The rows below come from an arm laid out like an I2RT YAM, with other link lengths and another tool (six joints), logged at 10 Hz.
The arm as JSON. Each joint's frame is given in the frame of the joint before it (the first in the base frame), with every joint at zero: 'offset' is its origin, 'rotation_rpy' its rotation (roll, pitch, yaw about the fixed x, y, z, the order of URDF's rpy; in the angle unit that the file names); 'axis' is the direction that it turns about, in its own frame. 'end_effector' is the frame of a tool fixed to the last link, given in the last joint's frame.
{
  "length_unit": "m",
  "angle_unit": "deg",
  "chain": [
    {
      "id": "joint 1",
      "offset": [
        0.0,
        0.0,
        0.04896
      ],
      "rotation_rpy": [
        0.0,
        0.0,
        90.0
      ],
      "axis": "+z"
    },
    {
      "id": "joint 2",
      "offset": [
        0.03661,
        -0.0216,
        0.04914
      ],
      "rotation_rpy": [
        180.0,
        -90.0,
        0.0
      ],
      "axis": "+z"
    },
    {
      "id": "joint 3",
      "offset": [
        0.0,
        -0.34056,
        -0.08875
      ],
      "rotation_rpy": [
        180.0,
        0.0,
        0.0
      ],
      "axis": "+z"
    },
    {
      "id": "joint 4",
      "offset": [
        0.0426,
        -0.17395,
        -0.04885
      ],
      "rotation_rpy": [
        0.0,
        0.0,
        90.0
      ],
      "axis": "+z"
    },
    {
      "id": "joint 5",
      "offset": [
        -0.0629,
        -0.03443,
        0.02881
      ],
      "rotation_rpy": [
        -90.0,
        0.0,
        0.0
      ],
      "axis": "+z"
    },
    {
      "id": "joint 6",
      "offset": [
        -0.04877,
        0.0,
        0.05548
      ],
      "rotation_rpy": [
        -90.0,
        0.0,
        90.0
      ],
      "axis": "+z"
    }
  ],
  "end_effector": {
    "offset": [
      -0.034,
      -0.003,
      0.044
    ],
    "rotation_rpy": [
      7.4,
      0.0,
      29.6
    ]
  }
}
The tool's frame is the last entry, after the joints.
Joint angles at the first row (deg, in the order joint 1, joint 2, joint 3, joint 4, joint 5, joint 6):
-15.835, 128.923, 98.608, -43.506, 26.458, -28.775
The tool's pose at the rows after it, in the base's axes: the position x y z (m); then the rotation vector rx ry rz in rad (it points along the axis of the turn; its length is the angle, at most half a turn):
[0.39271 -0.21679 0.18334 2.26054 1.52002 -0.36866]
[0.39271 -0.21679 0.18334 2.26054 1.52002 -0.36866]
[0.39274 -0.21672 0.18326 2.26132 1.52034 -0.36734]
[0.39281 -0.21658 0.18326 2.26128 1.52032 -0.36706]
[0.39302 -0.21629 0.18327 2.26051 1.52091 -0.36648]
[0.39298 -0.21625 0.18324 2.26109 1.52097 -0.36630]
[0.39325 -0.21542 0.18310 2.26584 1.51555 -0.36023]
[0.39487 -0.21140 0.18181 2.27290 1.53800 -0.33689]
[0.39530 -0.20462 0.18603 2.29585 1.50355 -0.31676]
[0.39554 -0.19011 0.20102 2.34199 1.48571 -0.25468]
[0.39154 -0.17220 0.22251 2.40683 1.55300 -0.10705]
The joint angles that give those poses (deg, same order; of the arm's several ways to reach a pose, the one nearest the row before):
-15.835, 128.901, 98.607, -43.506, 26.458, -28.774
-15.835, 128.901, 98.607, -43.506, 26.458, -28.774
-15.835, 128.901, 98.606, -43.505, 26.393, -28.752
-15.814, 128.901, 98.607, -43.505, 26.392, -28.732
-15.770, 128.901, 98.606, -43.483, 26.392, -28.731
-15.769, 128.901, 98.609, -43.508, 26.371, -28.708
-15.660, 128.901, 98.608, -43.486, 26.261, -28.271
-15.311, 128.858, 98.630, -43.725, 24.906, -28.206
-14.349, 128.465, 99.221, -44.905, 24.971, -25.431
-12.710, 127.088, 102.040, -49.539, 22.960, -21.541
-11.770, 124.180, 105.315, -55.395, 15.529, -19.988

